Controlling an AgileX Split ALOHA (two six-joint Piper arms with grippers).
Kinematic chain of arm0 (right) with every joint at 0, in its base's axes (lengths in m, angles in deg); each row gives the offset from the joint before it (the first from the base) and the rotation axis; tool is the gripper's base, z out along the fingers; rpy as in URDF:
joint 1: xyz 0 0 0.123 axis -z
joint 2: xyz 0 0 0 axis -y
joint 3: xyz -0.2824 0 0.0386 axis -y
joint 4: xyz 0.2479 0 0.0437 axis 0.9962 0 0.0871
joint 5: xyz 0 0 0 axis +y
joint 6: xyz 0.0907 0 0.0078 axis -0.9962 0 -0.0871
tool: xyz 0 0 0 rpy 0 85 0
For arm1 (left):
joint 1: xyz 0 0 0.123 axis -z
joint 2: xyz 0 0 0 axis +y
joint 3: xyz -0.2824 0 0.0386 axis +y
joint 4: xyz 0.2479 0 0.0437 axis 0.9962 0 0.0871
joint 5: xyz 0 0 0 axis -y
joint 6: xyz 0.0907 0 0.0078 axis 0.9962 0 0.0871
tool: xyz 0 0 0 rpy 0 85 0
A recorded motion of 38 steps. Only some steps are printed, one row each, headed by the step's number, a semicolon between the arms.
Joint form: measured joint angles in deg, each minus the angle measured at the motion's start. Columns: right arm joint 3, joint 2, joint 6, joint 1, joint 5, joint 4; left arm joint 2, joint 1, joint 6, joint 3, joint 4, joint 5.
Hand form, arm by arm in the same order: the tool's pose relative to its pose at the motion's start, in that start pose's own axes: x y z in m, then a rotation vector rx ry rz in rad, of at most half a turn. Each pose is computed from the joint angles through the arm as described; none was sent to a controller.
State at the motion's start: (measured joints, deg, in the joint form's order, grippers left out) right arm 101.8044 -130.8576 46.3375 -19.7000 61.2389 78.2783; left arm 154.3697 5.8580 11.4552 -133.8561 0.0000 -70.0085
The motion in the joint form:
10: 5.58 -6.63 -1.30 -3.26 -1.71 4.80; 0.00 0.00 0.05 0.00 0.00 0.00
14: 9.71 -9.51 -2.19 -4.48 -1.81 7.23; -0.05 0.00 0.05 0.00 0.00 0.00
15: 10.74 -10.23 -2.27 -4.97 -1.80 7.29; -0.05 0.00 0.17 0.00 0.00 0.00
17: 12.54 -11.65 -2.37 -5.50 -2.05 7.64; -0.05 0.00 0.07 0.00 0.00 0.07
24: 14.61 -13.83 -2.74 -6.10 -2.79 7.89; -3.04 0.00 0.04 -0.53 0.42 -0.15
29: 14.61 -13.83 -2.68 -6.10 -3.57 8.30; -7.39 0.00 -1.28 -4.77 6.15 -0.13
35: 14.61 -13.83 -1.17 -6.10 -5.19 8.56; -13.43 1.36 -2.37 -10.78 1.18 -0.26
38: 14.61 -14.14 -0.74 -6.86 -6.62 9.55; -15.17 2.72 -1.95 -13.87 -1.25 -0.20
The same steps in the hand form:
10: 0.0014 -0.0132 0.0403 -0.0505 -0.0170 0.0608; 0.0000 0.0000 0.0000 0.0000 0.0000 0.0009
14: -0.0032 -0.0130 0.0550 -0.0899 -0.0357 0.0731; -0.0001 0.0000 -0.0005 -0.0002 -0.0009 0.0009
15: -0.0029 -0.0124 0.0600 -0.0960 -0.0315 0.0678; -0.0001 0.0000 -0.0005 -0.0002 -0.0009 0.0030
17: -0.0033 -0.0144 0.0670 -0.1026 -0.0333 0.0646; -0.0002 0.0000 -0.0005 -0.0004 -0.0021 0.0012
24: -0.0018 -0.0215 0.0771 -0.1001 -0.0348 0.0724; -0.0049 0.0016 -0.0300 -0.0187 -0.0571 0.0030
29: -0.0030 -0.0221 0.0771 -0.0947 -0.0485 0.0759; -0.0144 0.0123 -0.0903 -0.1419 -0.1864 0.0035
35: -0.0050 -0.0237 0.0771 -0.0762 -0.0718 0.0535; -0.0211 -0.0068 -0.1759 -0.0881 -0.4091 -0.0150
38: -0.0035 -0.0230 0.0834 -0.0720 -0.0854 0.0575; -0.0224 -0.0229 -0.2078 -0.0546 -0.5011 0.0100

